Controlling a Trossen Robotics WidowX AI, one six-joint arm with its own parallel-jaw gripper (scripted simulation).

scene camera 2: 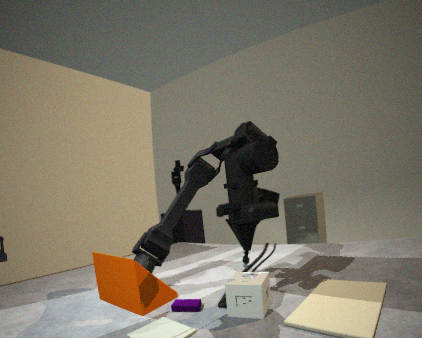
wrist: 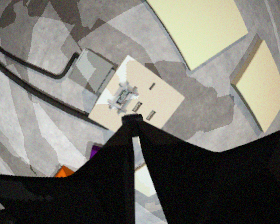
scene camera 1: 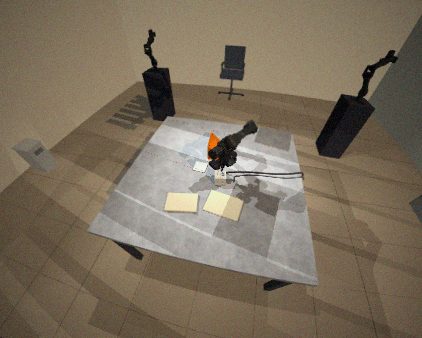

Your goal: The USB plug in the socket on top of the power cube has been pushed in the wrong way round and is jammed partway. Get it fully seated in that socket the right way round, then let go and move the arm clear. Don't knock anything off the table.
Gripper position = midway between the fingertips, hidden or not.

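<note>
A usb plug is carried by my gripper point(scene camera 2: 247, 250). The wrist view also shows the gripper point(wrist: 134, 128).
</note>
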